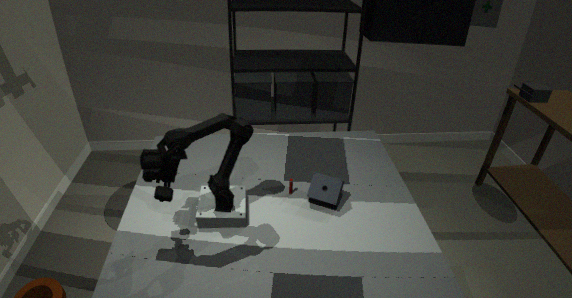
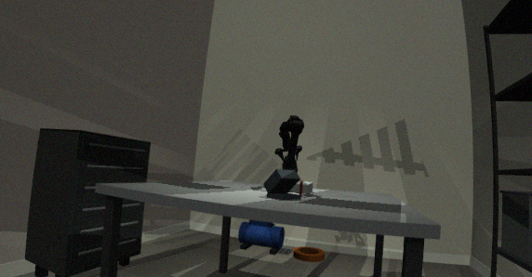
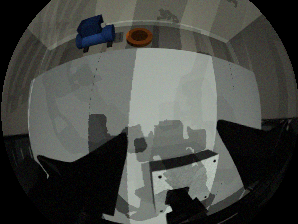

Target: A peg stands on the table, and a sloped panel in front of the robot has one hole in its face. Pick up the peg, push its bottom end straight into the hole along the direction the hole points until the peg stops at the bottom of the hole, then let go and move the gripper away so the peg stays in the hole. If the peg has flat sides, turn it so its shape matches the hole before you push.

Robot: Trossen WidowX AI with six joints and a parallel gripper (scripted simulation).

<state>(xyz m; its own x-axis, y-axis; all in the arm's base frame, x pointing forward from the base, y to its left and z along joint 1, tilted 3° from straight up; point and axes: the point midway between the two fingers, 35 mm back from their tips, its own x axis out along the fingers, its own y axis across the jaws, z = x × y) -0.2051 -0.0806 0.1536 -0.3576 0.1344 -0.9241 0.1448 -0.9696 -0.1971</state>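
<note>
Now: the red round peg 48 cm ahead of my gripper tip, 24 cm to the left of it and 13 cm below it. Also, from my gripper tip: sloped panel 63 cm ahead, 18 cm to the left, 12 cm below.
</note>
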